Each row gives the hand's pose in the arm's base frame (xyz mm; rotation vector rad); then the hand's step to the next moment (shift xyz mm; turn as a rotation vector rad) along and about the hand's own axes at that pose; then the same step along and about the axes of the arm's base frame.
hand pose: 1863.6 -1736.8 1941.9 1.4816 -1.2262 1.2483
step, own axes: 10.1 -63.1 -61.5 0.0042 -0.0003 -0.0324
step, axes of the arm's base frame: 51.1 69.6 20.2 -0.0055 0.0307 0.0096
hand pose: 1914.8 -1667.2 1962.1 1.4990 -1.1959 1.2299
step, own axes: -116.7 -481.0 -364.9 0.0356 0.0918 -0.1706
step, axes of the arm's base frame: 395.7 465.6 -69.0 -0.1196 0.1415 0.0669
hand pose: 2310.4 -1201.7 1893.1 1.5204 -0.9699 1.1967
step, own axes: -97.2 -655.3 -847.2 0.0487 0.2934 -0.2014
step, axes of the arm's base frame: 403.2 985.1 -153.4 -0.3154 0.1213 0.1217
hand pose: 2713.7 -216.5 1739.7 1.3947 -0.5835 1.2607
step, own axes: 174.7 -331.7 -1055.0 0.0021 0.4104 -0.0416
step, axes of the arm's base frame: -29.3 1107.3 -163.3 -0.3761 -0.0702 0.1543
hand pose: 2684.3 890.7 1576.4 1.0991 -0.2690 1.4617
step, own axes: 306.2 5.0 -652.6 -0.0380 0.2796 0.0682
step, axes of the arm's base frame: -250.0 666.7 -112.6 -0.2188 -0.1428 0.1264
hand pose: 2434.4 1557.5 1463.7 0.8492 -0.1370 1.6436
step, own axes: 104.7 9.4 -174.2 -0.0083 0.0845 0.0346
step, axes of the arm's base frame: -87.8 173.1 -61.1 -0.0599 -0.0479 0.0502
